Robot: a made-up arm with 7 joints.
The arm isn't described. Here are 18 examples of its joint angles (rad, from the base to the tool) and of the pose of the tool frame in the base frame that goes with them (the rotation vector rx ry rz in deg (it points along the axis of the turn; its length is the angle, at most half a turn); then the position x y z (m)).
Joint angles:
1: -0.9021 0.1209 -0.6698 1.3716 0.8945 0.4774 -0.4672
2: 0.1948 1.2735 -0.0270 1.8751 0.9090 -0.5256 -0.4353
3: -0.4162 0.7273 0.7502 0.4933 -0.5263 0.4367 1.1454
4: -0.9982 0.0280 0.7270 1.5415 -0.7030 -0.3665 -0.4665
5: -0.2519 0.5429 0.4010 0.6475 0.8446 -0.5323 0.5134
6: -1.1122 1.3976 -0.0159 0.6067 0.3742 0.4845 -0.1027
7: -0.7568 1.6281 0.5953 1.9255 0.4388 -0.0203 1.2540
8: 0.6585 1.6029 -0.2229 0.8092 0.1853 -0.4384 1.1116
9: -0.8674 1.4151 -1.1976 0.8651 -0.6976 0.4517 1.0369
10: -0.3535 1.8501 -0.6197 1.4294 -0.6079 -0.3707 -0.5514
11: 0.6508 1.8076 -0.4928 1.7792 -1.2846 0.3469 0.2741
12: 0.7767 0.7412 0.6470 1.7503 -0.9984 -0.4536 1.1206
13: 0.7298 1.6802 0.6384 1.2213 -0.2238 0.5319 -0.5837
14: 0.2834 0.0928 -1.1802 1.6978 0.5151 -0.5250 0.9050
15: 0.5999 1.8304 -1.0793 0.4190 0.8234 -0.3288 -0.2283
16: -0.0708 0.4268 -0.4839 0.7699 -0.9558 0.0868 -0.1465
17: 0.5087 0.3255 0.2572 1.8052 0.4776 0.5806 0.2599
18: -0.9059 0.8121 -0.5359 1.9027 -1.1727 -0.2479 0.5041
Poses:
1: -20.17 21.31 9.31 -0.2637 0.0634 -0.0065
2: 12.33 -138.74 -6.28 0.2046 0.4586 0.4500
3: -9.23 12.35 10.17 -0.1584 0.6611 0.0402
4: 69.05 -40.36 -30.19 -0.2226 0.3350 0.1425
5: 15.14 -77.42 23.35 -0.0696 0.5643 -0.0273
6: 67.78 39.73 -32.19 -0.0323 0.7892 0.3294
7: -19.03 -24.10 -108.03 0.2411 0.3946 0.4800
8: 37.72 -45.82 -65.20 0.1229 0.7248 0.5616
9: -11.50 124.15 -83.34 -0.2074 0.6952 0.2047
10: 43.23 -42.40 -132.60 0.1494 0.5611 0.3523
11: 141.67 6.44 -88.08 0.1910 0.4637 0.5234
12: 90.91 -54.06 -65.70 0.1979 0.4514 0.5002
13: 142.44 -68.68 60.84 -0.0695 0.5962 0.7216
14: -112.28 -95.75 -80.07 0.1916 -0.0774 0.1582
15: 100.82 -38.48 -7.91 -0.0462 0.7978 0.5824
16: 37.65 -26.87 -87.95 0.0914 0.2925 -0.1230
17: -14.25 -104.53 -5.56 0.3108 0.3531 0.3289
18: -23.44 -30.56 -132.47 -0.1255 0.2168 0.1335
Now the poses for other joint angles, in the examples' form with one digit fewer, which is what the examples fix.
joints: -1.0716 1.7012 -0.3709 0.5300 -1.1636 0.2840 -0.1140
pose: 52.6 83.6 -144.2 0.055 0.786 0.369
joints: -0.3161 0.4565 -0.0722 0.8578 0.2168 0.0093 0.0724
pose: 11.9 -29.7 -10.0 -0.007 0.425 -0.081
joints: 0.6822 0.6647 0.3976 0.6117 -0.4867 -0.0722 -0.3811
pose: 76.8 -67.9 12.1 0.326 0.585 0.185
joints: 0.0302 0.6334 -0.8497 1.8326 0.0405 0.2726 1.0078
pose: -55.3 -31.5 -92.0 0.173 0.146 0.102
